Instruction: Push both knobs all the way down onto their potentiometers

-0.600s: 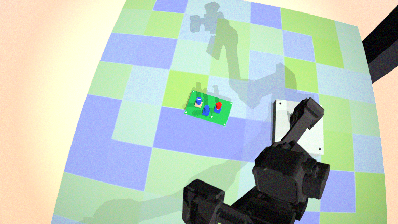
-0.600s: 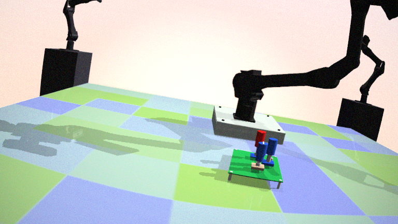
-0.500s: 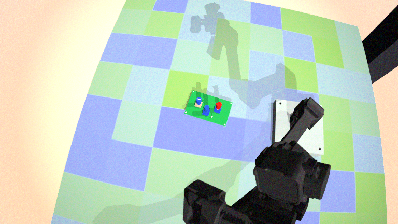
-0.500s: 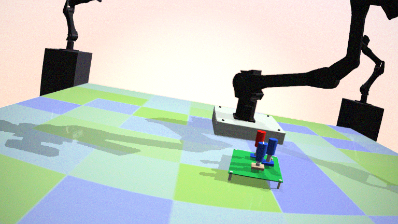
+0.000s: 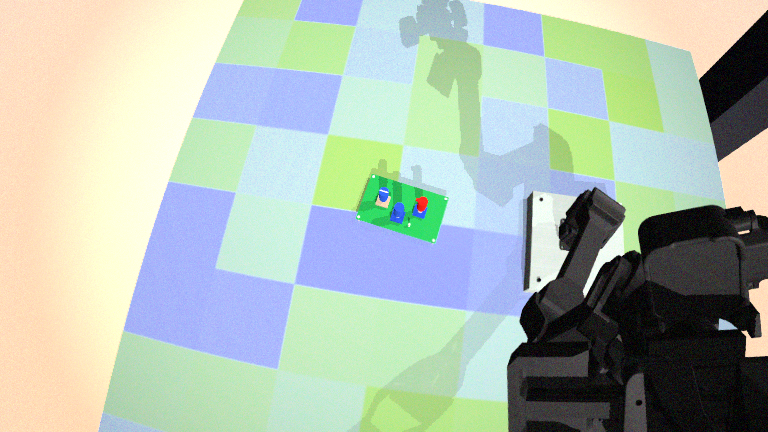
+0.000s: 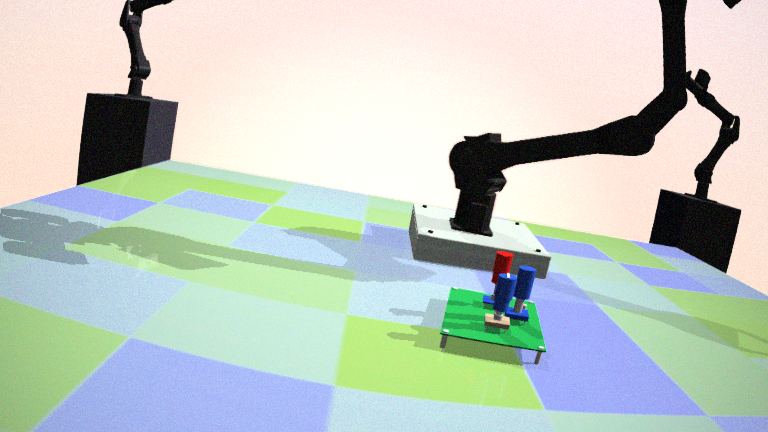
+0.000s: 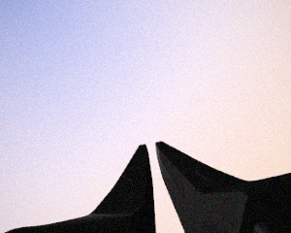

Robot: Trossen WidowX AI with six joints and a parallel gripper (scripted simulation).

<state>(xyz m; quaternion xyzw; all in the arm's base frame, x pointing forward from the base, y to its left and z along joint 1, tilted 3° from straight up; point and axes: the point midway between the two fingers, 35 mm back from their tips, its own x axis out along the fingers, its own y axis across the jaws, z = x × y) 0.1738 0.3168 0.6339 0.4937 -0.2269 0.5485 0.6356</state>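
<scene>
The red knob lies 9 cm ahead of my gripper tip, 35 cm to the right of it and 63 cm below it.
</scene>
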